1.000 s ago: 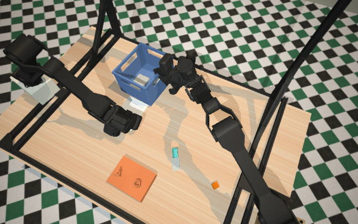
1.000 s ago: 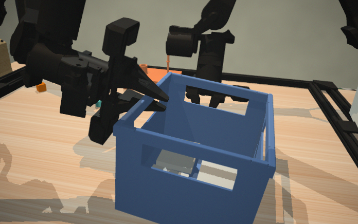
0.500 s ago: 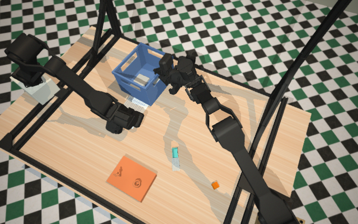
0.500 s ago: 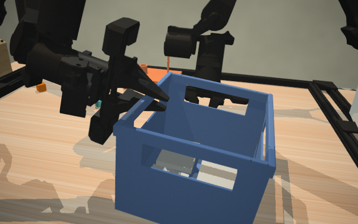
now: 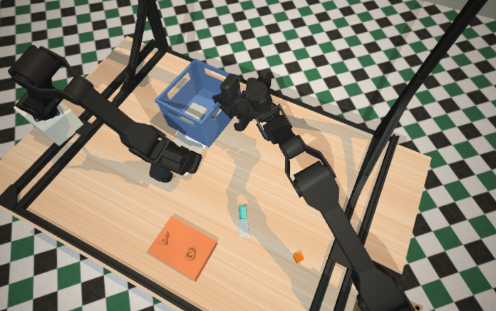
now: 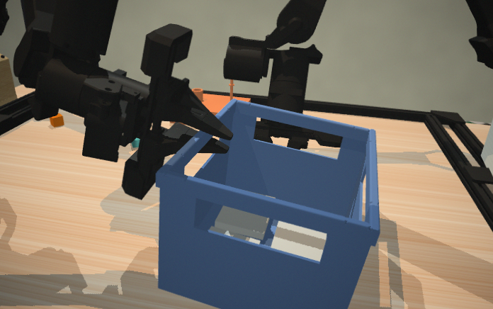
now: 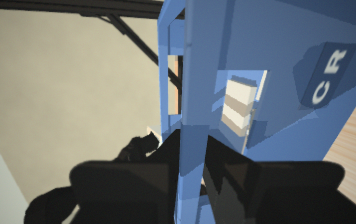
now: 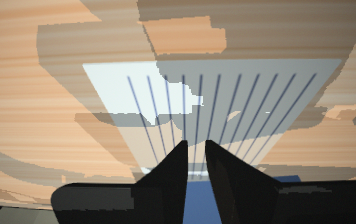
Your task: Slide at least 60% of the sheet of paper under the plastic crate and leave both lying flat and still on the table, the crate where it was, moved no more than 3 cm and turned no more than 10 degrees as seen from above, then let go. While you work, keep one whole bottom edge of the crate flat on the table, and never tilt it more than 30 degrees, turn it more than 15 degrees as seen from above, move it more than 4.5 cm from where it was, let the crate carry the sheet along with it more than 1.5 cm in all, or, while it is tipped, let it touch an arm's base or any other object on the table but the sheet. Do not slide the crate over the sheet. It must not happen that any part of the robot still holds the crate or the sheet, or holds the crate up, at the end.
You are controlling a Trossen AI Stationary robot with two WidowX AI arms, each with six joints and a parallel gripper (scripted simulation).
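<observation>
Right now my right hand is 17 cm past the blue plastic crate, 4 cm below it and 3 cm to the left of it. The rest, counted from my right hand: paper 3 cm below, 3 cm behind.
</observation>
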